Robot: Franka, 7 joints.
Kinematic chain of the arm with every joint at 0, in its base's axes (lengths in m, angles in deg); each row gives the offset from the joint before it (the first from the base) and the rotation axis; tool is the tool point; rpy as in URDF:
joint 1: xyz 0 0 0.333 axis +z
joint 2: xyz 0 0 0 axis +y
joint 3: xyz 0 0 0.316 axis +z
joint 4: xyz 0.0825 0 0 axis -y
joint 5: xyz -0.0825 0 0.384 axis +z
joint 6: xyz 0 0 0 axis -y
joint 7: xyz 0.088 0 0 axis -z
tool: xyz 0 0 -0.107 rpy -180 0 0
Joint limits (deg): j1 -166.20..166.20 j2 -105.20..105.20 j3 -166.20..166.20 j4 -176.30..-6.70 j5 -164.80..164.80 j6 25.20..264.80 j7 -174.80..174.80
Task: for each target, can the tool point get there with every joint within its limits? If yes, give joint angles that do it. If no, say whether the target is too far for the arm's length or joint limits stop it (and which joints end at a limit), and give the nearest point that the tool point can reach.
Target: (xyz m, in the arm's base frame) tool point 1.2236 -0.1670 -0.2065
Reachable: no: too far | nearest point 0.7789 -0.1063 -0.0104 | short by 0.490 m
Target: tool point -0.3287 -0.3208 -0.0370
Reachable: yes | joints -134.00 61.88 9.07 -122.37 48.70 212.54 143.10
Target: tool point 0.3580 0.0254 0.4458
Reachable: yes | joints 88.16 -65.44 -51.93 -142.67 -68.41 59.33 69.77
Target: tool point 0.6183 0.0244 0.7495
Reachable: yes | joints -107.67 -22.05 99.27 -85.52 63.58 166.95 38.44
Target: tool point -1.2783 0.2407 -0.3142
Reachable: no: too far | nearest point -0.7548 0.1421 -0.0492 | short by 0.595 m
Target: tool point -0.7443 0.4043 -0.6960
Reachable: no: too far | nearest point -0.5035 0.2735 -0.2748 | short by 0.502 m
